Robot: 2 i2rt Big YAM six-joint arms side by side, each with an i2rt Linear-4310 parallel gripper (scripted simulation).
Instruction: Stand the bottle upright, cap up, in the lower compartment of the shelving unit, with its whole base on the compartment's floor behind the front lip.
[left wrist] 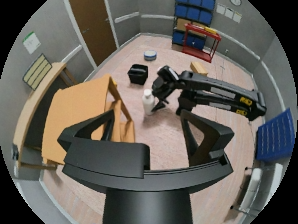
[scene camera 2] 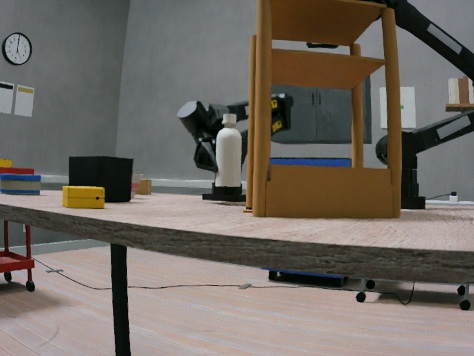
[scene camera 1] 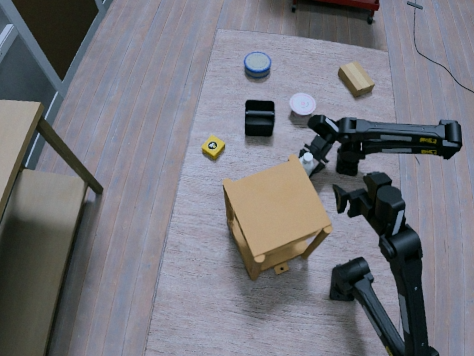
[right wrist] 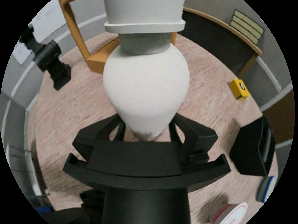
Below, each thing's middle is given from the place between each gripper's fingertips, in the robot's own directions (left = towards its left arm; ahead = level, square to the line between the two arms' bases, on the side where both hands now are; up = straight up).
I see my right gripper 7 cm below the white bottle [scene camera 2: 229,140]. Round my right hand: shelving unit [scene camera 2: 283,191] (25 cm to the left, 10 cm ahead, 10 cm above); then black bin [scene camera 2: 114,174] (23 cm to the right, 19 cm ahead, 4 cm below).
The shelving unit is 23 cm below my left hand, 19 cm ahead of it and 7 cm to the left of it. Round my left hand: black bin: 41 cm to the right, 37 cm below, 28 cm ahead; then white bottle: 27 cm below, 17 cm to the right, 9 cm ahead.
